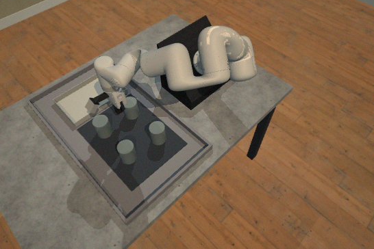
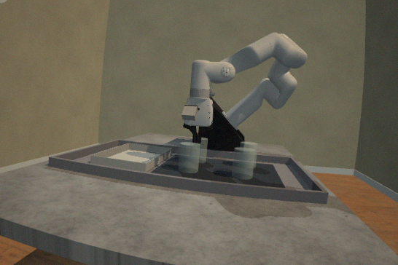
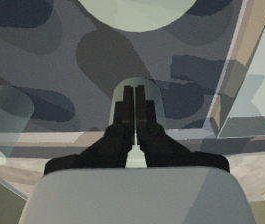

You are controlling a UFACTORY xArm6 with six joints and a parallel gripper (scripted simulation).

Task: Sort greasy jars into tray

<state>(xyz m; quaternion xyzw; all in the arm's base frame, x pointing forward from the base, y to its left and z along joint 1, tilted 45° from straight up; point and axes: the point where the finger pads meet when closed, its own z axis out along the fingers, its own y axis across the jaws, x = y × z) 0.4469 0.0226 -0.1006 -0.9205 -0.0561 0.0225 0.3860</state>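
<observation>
The dark mat lies 100 mm to the left of my hand, 90 mm below it and 20 mm ahead of it. Round my hand: cream tray: 220 mm to the right, 90 mm below, 40 mm ahead.
</observation>
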